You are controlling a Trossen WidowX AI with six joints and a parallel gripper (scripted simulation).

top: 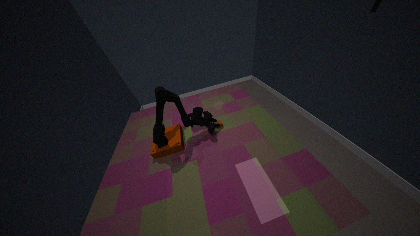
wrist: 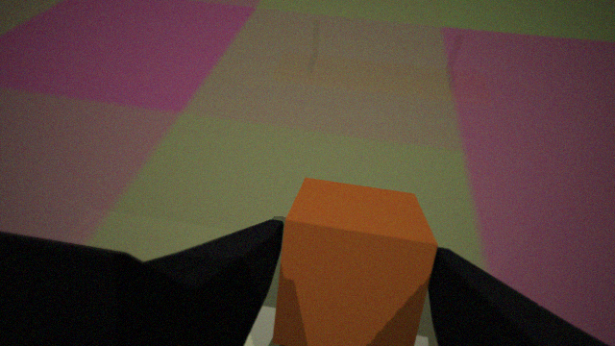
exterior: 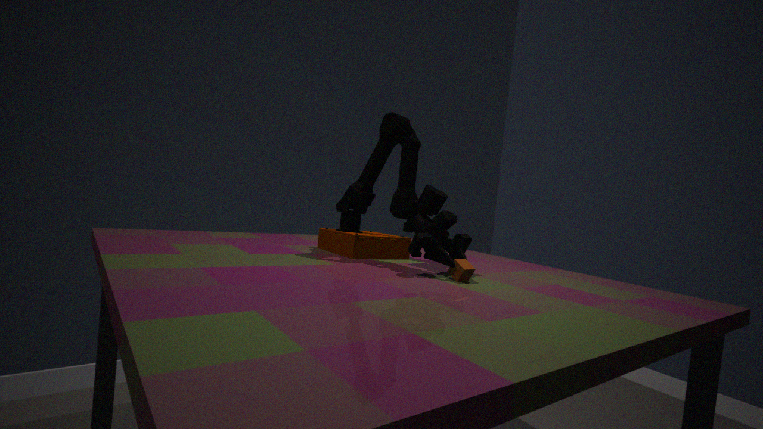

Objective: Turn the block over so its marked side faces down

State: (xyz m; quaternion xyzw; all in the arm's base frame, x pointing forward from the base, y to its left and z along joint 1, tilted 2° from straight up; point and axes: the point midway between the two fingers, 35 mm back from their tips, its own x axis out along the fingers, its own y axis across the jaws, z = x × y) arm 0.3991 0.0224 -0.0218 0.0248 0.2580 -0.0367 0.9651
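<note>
Right now the orange block is 20 mm below my gripper tip.
</note>
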